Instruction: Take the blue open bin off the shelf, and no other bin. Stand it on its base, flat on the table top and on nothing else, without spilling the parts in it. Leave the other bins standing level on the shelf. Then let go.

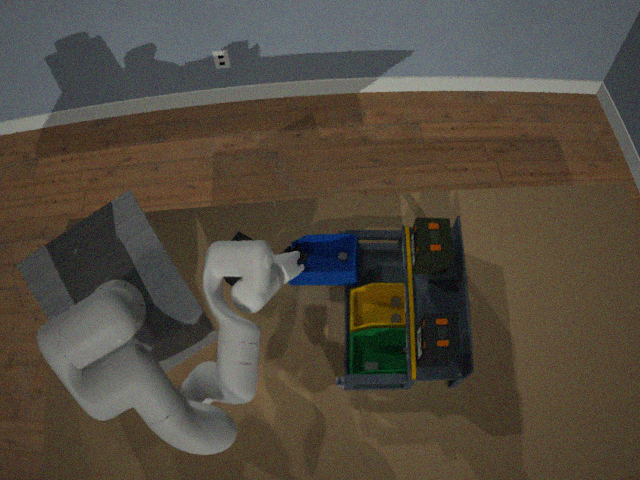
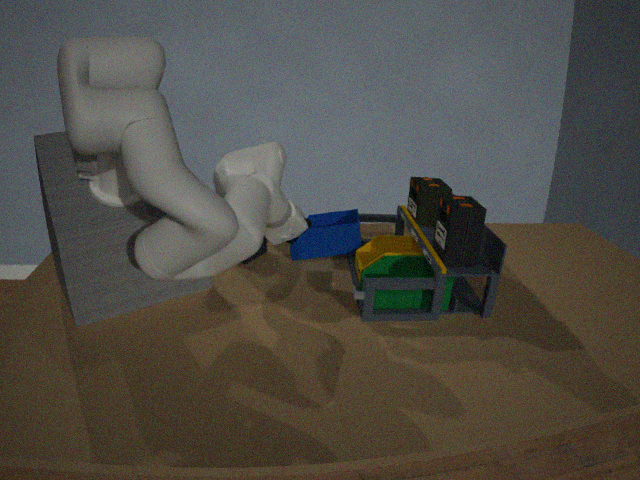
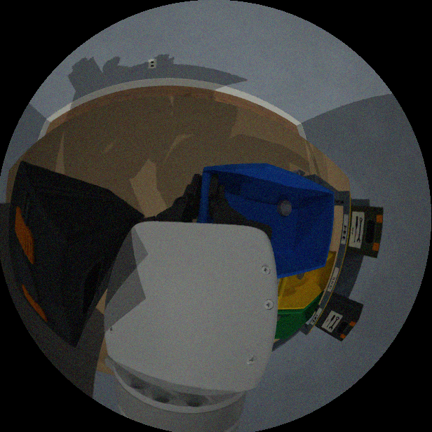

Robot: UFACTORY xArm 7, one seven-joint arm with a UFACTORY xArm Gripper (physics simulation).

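Seen in the pictures: gripper, fingertip midpoint: (image 1: 295, 251); arm's base at its link origin: (image 2: 119, 184).
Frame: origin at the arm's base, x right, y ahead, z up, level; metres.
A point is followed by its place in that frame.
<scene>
The blue open bin (image 1: 330, 266) @(x -0.066, y 0.489, z -0.214 m) (image 2: 330, 240) @(x -0.022, y 0.465, z -0.178 m) (image 3: 305, 225) hangs above the table in front of the shelf (image 1: 377, 382) @(x 0.262, y 0.499, z -0.151 m) (image 2: 400, 283) @(x 0.260, y 0.494, z -0.152 m), its far end close to the shelf's front. It is open side up and looks slightly tipped, gripper end lower. A round grey part (image 1: 342, 255) @(x -0.080, y 0.525, z -0.199 m) (image 3: 284, 207) lies inside. My gripper (image 1: 300, 257) @(x -0.134, y 0.417, z -0.218 m) (image 2: 306, 224) (image 3: 206, 184) is shut on the bin's near wall, one finger inside and one outside. The yellow bin (image 1: 374, 304) @(x 0.058, y 0.564, z -0.225 m) (image 2: 382, 246) @(x 0.037, y 0.573, z -0.180 m) (image 3: 305, 292) and the green bin (image 1: 379, 351) @(x 0.176, y 0.538, z -0.226 m) (image 2: 398, 298) @(x 0.236, y 0.509, z -0.200 m) (image 3: 292, 322) stand side by side on the shelf.
Two dark cases with orange latches, one (image 1: 433, 250) @(x 0.041, y 0.692, z -0.038 m) (image 2: 430, 201) @(x 0.053, y 0.682, z -0.071 m) (image 3: 370, 237) and another (image 1: 431, 351) @(x 0.260, y 0.600, z -0.013 m) (image 2: 460, 232) @(x 0.266, y 0.611, z -0.060 m) (image 3: 340, 320), stand on the shelf's rear level. A black case (image 1: 239, 236) @(x -0.152, y 0.292, z -0.105 m) (image 2: 255, 255) @(x -0.087, y 0.299, z -0.226 m) (image 3: 55, 250) is partly behind my arm, near the grey pedestal (image 1: 155, 279) @(x -0.043, y 0.097, z 0.004 m) (image 2: 129, 279) @(x 0.094, y 0.007, z -0.164 m).
</scene>
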